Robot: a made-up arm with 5 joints. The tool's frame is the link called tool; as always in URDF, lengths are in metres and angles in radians. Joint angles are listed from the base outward.
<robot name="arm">
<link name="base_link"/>
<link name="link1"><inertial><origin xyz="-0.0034 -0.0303 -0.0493"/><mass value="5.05"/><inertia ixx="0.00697" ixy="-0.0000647" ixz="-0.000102" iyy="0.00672" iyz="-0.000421" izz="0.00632"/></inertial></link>
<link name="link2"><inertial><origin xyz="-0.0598 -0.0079 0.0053"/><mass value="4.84"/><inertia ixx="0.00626" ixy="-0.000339" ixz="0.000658" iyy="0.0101" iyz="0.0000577" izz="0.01"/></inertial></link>
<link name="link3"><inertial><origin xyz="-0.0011 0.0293 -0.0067"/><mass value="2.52"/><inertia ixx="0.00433" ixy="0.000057" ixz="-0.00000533" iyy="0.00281" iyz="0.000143" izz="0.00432"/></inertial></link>
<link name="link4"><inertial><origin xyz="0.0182 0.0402 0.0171"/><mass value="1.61"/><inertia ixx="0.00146" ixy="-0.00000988" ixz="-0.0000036" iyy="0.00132" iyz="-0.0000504" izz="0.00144"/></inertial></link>
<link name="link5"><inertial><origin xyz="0.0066 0.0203 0.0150"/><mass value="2.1"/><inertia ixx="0.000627" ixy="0" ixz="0" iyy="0.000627" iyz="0" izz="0.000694"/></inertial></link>
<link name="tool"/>
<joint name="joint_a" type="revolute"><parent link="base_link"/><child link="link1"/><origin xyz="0.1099 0.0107 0.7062" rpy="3.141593 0.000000 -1.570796"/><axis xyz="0 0 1"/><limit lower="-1.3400" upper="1.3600"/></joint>
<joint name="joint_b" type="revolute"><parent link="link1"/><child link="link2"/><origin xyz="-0.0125 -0.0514 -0.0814" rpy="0.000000 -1.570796 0.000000"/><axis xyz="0 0 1"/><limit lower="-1.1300" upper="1.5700"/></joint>
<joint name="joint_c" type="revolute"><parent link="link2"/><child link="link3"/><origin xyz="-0.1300 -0.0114 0.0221" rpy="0.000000 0.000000 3.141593"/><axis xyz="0 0 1"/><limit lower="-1.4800" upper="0.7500"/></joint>
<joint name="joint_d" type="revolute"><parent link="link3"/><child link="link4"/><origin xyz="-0.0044 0.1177 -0.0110" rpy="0.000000 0.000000 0.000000"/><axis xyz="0 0 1"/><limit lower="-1.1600" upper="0.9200"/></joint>
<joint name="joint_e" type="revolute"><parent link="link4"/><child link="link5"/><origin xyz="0.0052 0.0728 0.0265" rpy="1.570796 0.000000 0.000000"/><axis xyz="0 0 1"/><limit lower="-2.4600" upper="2.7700"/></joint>
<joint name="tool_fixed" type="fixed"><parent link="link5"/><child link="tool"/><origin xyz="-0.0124 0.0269 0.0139" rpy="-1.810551 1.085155 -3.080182"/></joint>
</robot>
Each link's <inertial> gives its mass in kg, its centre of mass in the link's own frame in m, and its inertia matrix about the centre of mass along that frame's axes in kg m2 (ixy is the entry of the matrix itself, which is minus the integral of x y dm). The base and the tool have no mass. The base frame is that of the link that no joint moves.
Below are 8 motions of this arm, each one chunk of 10 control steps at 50 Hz.
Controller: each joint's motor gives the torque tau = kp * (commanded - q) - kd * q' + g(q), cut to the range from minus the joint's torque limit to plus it. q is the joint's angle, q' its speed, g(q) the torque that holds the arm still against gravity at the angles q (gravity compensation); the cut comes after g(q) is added. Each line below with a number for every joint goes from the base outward.
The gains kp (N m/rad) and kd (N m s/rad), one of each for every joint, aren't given. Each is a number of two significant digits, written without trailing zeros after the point. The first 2 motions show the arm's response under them.
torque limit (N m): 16 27 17 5.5 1.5
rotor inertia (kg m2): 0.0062 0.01 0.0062 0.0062 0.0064
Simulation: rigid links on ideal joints. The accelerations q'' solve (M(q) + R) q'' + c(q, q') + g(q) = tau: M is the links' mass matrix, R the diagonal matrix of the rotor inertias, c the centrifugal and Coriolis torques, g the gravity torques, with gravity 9.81 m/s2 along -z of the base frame. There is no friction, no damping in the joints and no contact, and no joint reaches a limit. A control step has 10 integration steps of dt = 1/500 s. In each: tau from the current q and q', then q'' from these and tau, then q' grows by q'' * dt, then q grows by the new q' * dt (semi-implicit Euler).
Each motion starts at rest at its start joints. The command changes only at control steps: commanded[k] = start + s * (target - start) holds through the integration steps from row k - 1 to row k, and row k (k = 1, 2, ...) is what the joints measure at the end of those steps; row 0 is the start. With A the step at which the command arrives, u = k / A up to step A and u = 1 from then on. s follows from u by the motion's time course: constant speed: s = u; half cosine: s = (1 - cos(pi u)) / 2; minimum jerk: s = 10 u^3 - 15 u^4 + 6 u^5; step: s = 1 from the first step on.
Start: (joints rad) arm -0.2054 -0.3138 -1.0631 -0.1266 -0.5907
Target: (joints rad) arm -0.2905 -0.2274 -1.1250 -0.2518 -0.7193
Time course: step
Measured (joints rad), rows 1 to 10:
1: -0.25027 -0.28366 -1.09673 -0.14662 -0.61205
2: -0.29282 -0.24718 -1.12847 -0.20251 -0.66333
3: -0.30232 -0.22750 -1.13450 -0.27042 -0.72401
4: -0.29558 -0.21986 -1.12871 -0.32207 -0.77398
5: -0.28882 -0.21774 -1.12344 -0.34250 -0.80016
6: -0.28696 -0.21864 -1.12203 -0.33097 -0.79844
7: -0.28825 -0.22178 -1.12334 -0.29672 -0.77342
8: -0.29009 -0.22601 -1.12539 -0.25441 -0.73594
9: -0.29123 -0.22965 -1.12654 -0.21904 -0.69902
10: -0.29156 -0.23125 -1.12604 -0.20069 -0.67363
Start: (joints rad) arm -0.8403 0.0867 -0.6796 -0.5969 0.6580
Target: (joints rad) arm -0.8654 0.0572 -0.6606 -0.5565 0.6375
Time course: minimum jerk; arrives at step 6
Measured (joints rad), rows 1 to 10:
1: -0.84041 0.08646 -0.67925 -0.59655 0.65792
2: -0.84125 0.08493 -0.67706 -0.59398 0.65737
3: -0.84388 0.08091 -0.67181 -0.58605 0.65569
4: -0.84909 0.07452 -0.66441 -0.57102 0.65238
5: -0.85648 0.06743 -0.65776 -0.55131 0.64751
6: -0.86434 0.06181 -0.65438 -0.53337 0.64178
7: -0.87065 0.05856 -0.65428 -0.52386 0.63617
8: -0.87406 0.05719 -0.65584 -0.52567 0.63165
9: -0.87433 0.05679 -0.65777 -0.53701 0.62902
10: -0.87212 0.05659 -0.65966 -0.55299 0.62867
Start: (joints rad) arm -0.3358 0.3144 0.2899 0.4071 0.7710
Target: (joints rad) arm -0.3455 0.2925 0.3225 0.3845 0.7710
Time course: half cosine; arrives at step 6
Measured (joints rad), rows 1 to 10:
1: -0.33583 0.31408 0.29054 0.40619 0.77089
2: -0.33603 0.31265 0.29331 0.40239 0.77046
3: -0.33667 0.30941 0.29916 0.39481 0.76975
4: -0.33803 0.30441 0.30733 0.38525 0.76913
5: -0.34022 0.29853 0.31564 0.37740 0.76911
6: -0.34307 0.29317 0.32157 0.37485 0.76995
7: -0.34609 0.28949 0.32391 0.37840 0.77141
8: -0.34868 0.28778 0.32368 0.38514 0.77274
9: -0.35036 0.28765 0.32275 0.39099 0.77328
10: -0.35089 0.28855 0.32241 0.39355 0.77284

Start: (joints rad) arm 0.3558 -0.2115 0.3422 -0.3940 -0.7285
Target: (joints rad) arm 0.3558 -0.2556 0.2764 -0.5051 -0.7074
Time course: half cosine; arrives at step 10
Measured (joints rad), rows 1 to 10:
1: 0.35582 -0.21157 0.34209 -0.39398 -0.72832
2: 0.35591 -0.21194 0.34153 -0.39401 -0.72741
3: 0.35614 -0.21294 0.33999 -0.39453 -0.72508
4: 0.35651 -0.21489 0.33697 -0.39652 -0.72091
5: 0.35697 -0.21801 0.33210 -0.40134 -0.71508
6: 0.35743 -0.22239 0.32521 -0.41038 -0.70835
7: 0.35776 -0.22794 0.31636 -0.42457 -0.70197
8: 0.35786 -0.23447 0.30587 -0.44403 -0.69733
9: 0.35766 -0.24169 0.29434 -0.46787 -0.69560
10: 0.35712 -0.24921 0.28266 -0.49429 -0.69745

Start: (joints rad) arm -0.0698 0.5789 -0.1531 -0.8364 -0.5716
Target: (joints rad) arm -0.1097 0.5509 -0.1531 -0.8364 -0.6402
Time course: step
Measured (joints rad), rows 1 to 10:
1: -0.07304 0.57484 -0.14925 -0.82857 -0.58635
2: -0.08127 0.56752 -0.14420 -0.81346 -0.61937
3: -0.09258 0.56092 -0.14253 -0.80073 -0.65558
4: -0.10471 0.55639 -0.14443 -0.79688 -0.68107
5: -0.11560 0.55350 -0.14802 -0.80387 -0.68768
6: -0.12381 0.55130 -0.15151 -0.81965 -0.67507
7: -0.12869 0.54907 -0.15412 -0.83973 -0.64983
8: -0.13023 0.54659 -0.15598 -0.85902 -0.62226
9: -0.12890 0.54407 -0.15759 -0.87330 -0.60234
10: -0.12543 0.54188 -0.15929 -0.88018 -0.59626

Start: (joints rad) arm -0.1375 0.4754 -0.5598 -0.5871 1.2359
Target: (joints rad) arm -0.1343 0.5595 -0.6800 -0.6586 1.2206
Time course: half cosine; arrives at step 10
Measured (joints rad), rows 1 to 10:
1: -0.13753 0.47601 -0.56087 -0.58729 1.23590
2: -0.13764 0.47874 -0.56547 -0.58856 1.23576
3: -0.13783 0.48490 -0.57546 -0.59250 1.23515
4: -0.13797 0.49476 -0.59075 -0.60062 1.23358
5: -0.13793 0.50750 -0.60966 -0.61340 1.23076
6: -0.13759 0.52164 -0.62978 -0.62974 1.22679
7: -0.13689 0.53550 -0.64875 -0.64725 1.22224
8: -0.13591 0.54750 -0.66460 -0.66294 1.21798
9: -0.13475 0.55639 -0.67586 -0.67410 1.21493
10: -0.13358 0.56134 -0.68160 -0.67886 1.21377

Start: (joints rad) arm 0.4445 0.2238 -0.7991 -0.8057 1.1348
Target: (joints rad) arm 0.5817 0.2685 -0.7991 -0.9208 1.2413
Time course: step
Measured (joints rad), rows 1 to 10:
1: 0.45827 0.23042 -0.80576 -0.83313 1.14022
2: 0.49539 0.24157 -0.81354 -0.89515 1.15402
3: 0.54404 0.25222 -0.81688 -0.96325 1.18101
4: 0.59023 0.26082 -0.81553 -1.01247 1.22287
5: 0.62375 0.26721 -0.81111 -1.02868 1.27354
6: 0.64014 0.27181 -0.80572 -1.00959 1.32126
7: 0.64034 0.27518 -0.80066 -0.96311 1.35300
8: 0.62873 0.27798 -0.79583 -0.90417 1.35921
9: 0.61084 0.28095 -0.79029 -0.84995 1.33759
10: 0.59173 0.28463 -0.78344 -0.81440 1.29442

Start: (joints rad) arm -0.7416 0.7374 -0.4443 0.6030 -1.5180
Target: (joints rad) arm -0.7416 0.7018 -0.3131 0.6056 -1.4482
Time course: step
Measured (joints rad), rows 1 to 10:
1: -0.74030 0.72263 -0.40566 0.56765 -1.50169
2: -0.73833 0.70094 -0.35138 0.53006 -1.46905
3: -0.73731 0.68692 -0.32017 0.53271 -1.43672
4: -0.73772 0.68261 -0.31293 0.56865 -1.41539
5: -0.73931 0.68496 -0.31601 0.61123 -1.40919
6: -0.74153 0.69040 -0.31762 0.63940 -1.41674
7: -0.74381 0.69686 -0.31401 0.64756 -1.43286
8: -0.74566 0.70350 -0.30734 0.64193 -1.45076
9: -0.74672 0.70971 -0.30100 0.63224 -1.46429
10: -0.74682 0.71467 -0.29691 0.62571 -1.46980

